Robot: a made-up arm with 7 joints.
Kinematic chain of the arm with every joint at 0, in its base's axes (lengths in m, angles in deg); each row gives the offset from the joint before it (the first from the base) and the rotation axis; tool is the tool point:
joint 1: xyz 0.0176 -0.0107 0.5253 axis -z
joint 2: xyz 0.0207 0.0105 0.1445 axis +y
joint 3: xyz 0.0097 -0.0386 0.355 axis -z
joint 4: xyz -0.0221 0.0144 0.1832 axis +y
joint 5: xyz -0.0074 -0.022 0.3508 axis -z
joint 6: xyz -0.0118 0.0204 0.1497 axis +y
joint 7: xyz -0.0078 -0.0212 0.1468 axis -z
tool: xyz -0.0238 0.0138 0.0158
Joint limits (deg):
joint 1: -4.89..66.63
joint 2: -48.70..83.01
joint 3: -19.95..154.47
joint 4: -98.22..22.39
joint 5: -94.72..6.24
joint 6: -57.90..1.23
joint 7: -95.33..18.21
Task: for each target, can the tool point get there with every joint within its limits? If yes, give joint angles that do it. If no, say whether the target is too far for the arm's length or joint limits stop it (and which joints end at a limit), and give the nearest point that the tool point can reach.
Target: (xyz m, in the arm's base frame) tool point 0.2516 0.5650 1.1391
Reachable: yes | joints 29.40 -11.01 89.68 -81.88 -5.36 -37.75 -14.75
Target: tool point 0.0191 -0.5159 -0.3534
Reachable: no: joint limits stop it (at a limit: joint 1, joint 2, joint 3, joint 5, joint 7) | nearest point 0.4210 -0.3442 0.1066 | short by 0.635 m
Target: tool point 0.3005 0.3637 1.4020
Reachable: yes | joints 10.74 55.50 45.42 -79.70 -31.91 -15.40 -9.35
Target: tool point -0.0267 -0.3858 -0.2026
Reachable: no: joint limits stop it (at a limit: joint 1, joint 2, joint 3, joint 4, joint 5, joint 7) | nearest point 0.3710 -0.2973 0.1415 | short by 0.533 m
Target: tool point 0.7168 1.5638 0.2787
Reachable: no: too far | nearest point 0.6328 0.6674 0.5361 | short by 0.936 m
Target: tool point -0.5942 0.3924 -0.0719
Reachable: no: joint limits stop it (at a limit: joint 2, joint 4) | nearest point -0.5423 0.3582 0.4207 | short by 0.497 m
